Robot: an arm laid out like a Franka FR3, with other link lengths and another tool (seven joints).
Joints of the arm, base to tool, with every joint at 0 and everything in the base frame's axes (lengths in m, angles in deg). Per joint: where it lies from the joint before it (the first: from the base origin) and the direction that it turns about. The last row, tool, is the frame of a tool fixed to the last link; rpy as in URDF.
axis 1: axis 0 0 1 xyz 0 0 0.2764
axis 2: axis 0 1 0 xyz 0 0 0
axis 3: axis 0 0 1 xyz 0 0 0.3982
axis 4: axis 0 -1 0 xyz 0.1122 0 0
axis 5: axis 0 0 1 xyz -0.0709 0 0.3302
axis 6: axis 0 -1 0 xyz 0 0 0
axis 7: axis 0 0 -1 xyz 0.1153 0 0
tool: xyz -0.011 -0.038 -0.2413 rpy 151 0 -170.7
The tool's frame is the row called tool.
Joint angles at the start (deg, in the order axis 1, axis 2, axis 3, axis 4, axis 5, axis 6, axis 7):
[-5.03, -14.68, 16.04, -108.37, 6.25, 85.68, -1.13]
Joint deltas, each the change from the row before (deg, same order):
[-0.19, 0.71, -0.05, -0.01, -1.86, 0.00, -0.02]
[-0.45, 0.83, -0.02, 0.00, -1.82, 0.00, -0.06]
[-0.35, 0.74, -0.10, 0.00, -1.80, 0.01, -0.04]
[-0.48, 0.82, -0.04, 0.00, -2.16, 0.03, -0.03]
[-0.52, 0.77, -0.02, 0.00, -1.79, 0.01, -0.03]
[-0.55, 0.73, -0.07, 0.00, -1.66, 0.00, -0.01]
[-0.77, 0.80, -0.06, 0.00, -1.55, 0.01, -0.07]
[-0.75, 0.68, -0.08, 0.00, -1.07, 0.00, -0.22]
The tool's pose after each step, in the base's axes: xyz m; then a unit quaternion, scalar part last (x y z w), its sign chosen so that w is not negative. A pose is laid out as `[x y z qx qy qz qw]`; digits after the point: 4 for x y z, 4 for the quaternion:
[0.4106 0.0688 0.4756 0.1510 -0.9484 -0.2507 0.1222]
[0.4155 0.0574 0.4710 0.1461 -0.9517 -0.2376 0.1282]
[0.4198 0.0462 0.4672 0.1415 -0.9548 -0.2246 0.1335]
[0.4247 0.0329 0.4633 0.1363 -0.9584 -0.2086 0.1393]
[0.4288 0.0211 0.4595 0.1311 -0.9610 -0.1957 0.1449]
[0.4325 0.0092 0.4561 0.1252 -0.9633 -0.1839 0.1502]
[0.4362 -0.0038 0.4520 0.1181 -0.9652 -0.1736 0.1560]
[0.4390 -0.0150 0.4483 0.1123 -0.9661 -0.1674 0.1612]

